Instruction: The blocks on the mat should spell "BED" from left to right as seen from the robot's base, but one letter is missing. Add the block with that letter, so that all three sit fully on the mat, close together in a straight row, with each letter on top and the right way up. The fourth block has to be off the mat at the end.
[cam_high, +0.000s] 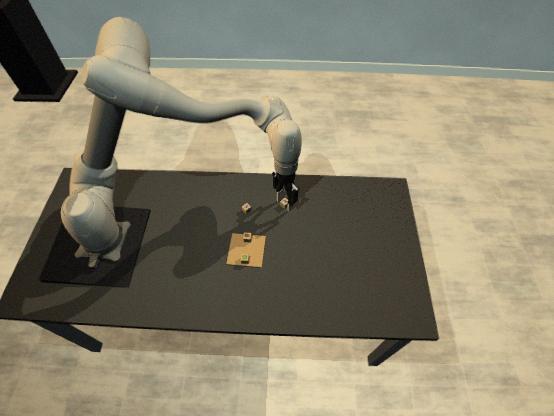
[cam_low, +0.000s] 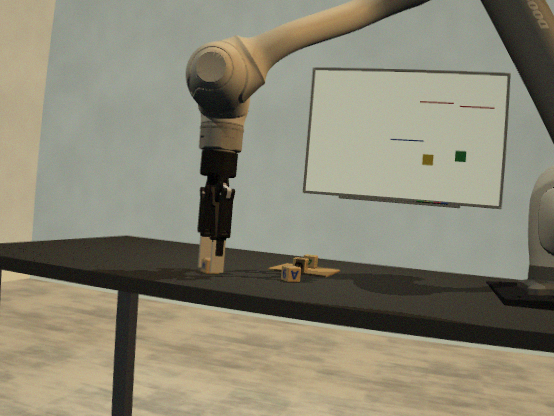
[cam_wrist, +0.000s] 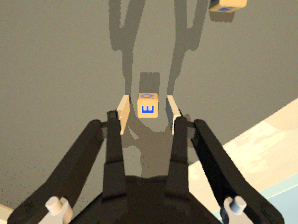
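Right now my hand is 20 mm above the blue E block. Round my hand: tan mat 230 mm to the right, 150 mm behind, 30 mm below; letter block 160 mm behind, 40 mm to the right, 20 mm below; black B block 180 mm to the right, 140 mm behind, 20 mm below.
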